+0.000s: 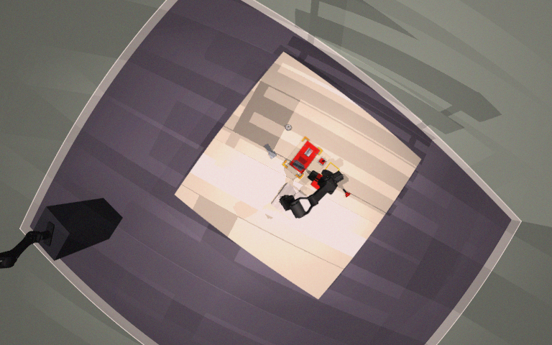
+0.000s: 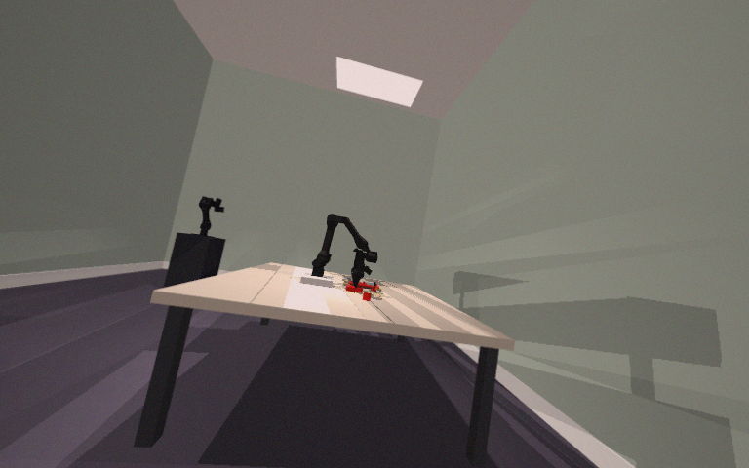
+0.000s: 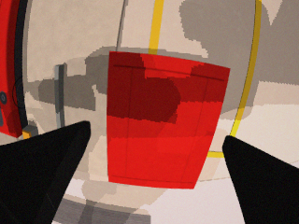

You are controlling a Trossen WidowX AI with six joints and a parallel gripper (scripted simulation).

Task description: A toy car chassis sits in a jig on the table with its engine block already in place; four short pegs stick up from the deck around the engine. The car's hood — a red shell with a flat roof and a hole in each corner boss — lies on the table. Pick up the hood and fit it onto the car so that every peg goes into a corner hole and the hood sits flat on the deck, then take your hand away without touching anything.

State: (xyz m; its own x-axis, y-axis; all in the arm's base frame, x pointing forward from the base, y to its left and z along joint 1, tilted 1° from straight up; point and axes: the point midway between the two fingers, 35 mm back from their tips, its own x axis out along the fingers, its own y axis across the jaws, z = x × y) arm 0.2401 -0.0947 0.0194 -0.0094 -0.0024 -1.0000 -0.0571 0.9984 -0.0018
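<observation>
The red hood lies 10 mm below my gripper tip. Also, from my gripper tip: grey engine block (110 mm ahead, 190 mm to the left).
</observation>
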